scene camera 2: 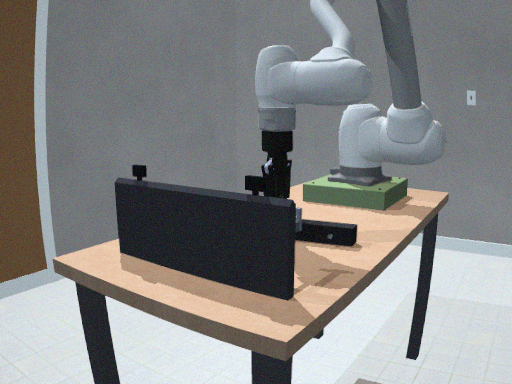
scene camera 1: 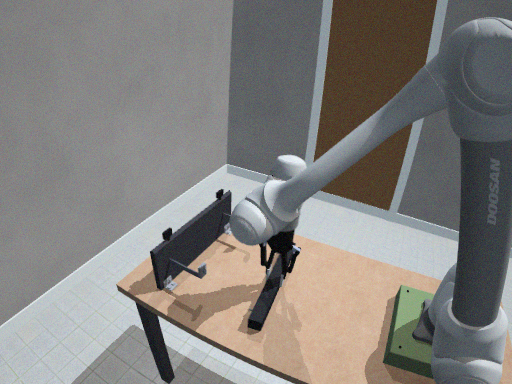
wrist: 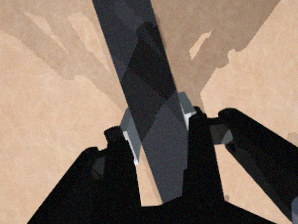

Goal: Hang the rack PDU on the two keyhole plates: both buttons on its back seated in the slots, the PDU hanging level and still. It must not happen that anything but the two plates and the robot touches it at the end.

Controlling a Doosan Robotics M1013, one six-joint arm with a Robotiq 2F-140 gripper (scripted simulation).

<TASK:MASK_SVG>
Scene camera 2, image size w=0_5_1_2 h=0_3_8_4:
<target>my gripper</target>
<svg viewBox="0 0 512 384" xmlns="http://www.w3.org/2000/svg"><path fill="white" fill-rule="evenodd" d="M262 130L262 150L268 153L267 164L262 164L261 166L263 177L266 177L264 196L287 199L290 197L292 160L287 160L287 152L293 150L293 131Z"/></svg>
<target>rack PDU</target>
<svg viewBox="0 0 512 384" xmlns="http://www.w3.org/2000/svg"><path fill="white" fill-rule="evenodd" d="M296 233L297 241L352 247L357 242L358 224L302 219L302 231Z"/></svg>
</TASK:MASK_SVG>
